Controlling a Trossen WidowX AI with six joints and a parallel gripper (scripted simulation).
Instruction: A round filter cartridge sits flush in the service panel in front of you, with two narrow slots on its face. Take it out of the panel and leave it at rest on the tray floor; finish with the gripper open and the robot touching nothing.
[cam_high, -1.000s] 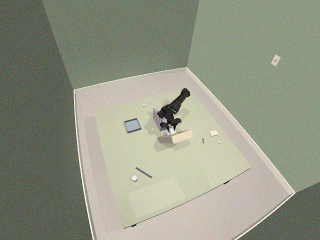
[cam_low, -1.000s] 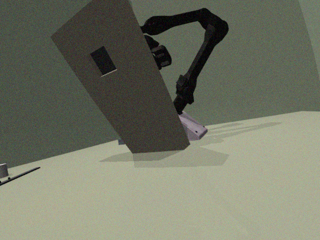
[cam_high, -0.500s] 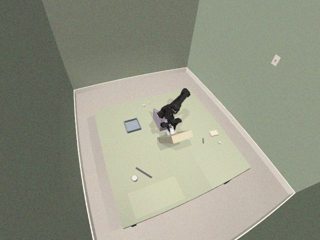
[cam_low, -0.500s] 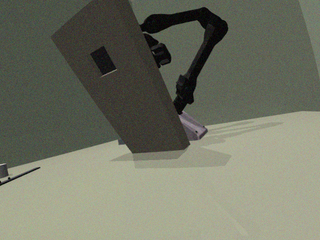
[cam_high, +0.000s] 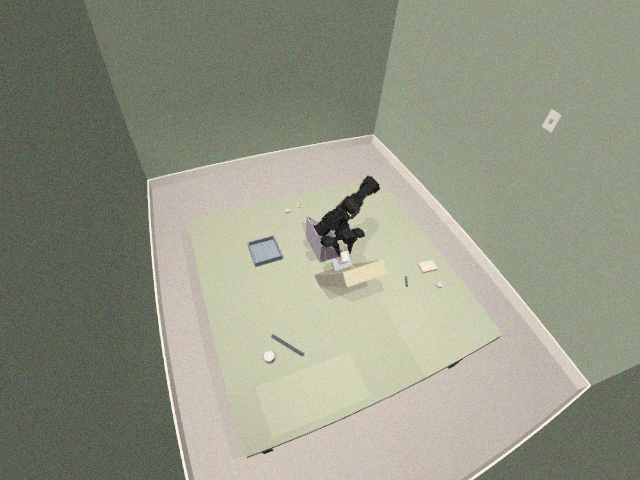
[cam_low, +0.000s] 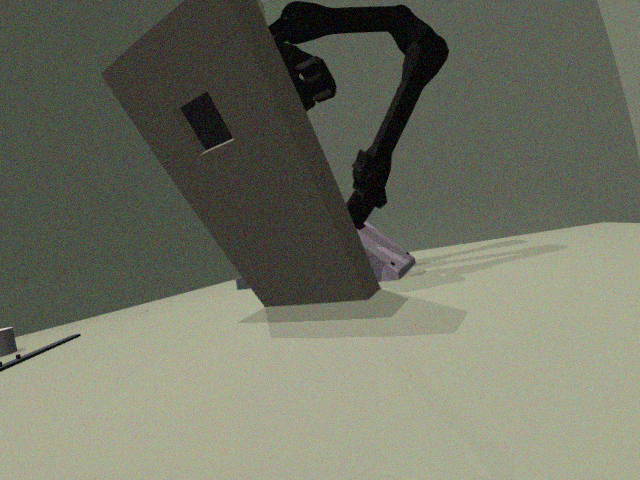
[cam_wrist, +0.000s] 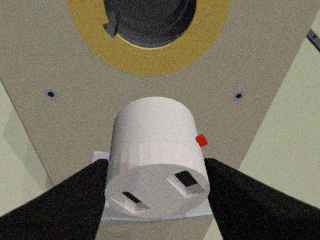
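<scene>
Right now my gripper tip is 360 mm past the blue-grey tray, 250 mm to the left of it and 250 mm above it. Also, from my gripper tip: white disc (450 mm to the right, 240 mm below, 200 mm ahead); then service panel (70 mm below, 50 mm ahead); then round filter cartridge (right at my gripper tip).
</scene>
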